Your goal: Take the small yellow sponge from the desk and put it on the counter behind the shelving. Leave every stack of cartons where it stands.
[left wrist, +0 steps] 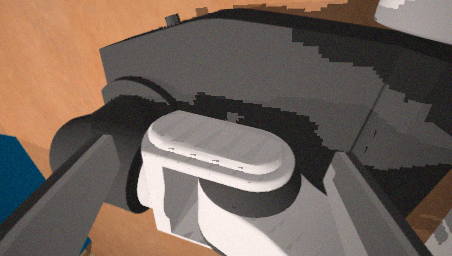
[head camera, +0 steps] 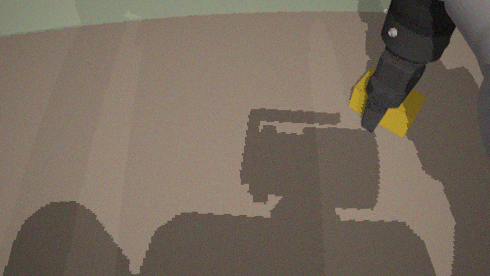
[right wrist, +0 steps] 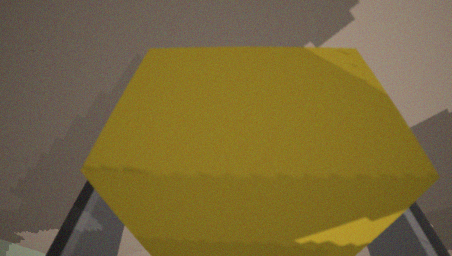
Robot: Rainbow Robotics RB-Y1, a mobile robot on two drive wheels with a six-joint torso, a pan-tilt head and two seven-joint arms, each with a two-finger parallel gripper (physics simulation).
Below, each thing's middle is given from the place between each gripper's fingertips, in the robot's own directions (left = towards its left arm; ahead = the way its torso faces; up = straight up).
My left hand is 750 mm short of the yellow sponge [head camera: 398, 120], 420 mm to the left of it and 500 mm below it.
Right now the yellow sponge is 2 cm above my right hand.
